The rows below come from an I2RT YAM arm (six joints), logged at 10 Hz.
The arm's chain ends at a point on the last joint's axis. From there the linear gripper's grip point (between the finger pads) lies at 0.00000 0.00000 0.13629 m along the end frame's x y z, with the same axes.
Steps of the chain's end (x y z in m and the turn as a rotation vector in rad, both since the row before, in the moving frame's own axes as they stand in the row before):
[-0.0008 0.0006 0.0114 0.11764 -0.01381 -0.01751]
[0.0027 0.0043 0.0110 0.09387 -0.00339 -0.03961]
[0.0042 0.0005 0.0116 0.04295 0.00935 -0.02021]
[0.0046 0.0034 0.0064 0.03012 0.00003 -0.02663]
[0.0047 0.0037 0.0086 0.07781 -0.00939 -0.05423]
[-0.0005 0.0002 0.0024 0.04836 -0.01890 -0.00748]
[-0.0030 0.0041 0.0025 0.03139 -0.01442 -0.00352]
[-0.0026 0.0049 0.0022 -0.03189 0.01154 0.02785]
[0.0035 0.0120 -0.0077 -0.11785 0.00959 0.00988]
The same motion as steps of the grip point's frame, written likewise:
[-0.0028 -0.0154 0.0104 0.11764 -0.01381 -0.01751]
[0.0020 -0.0085 0.0104 0.09387 -0.00339 -0.03961]
[0.0054 -0.0054 0.0115 0.04295 0.00935 -0.02021]
[0.0045 -0.0007 0.0063 0.03012 0.00003 -0.02663]
[0.0031 -0.0069 0.0082 0.07781 -0.00939 -0.05423]
[-0.0031 -0.0064 0.0022 0.04836 -0.01890 -0.00748]
[-0.0050 -0.0002 0.0024 0.03139 -0.01442 -0.00352]
[-0.0011 0.0093 0.0021 -0.03189 0.01154 0.02785]
[0.0047 0.0280 -0.0087 -0.11785 0.00959 0.00988]

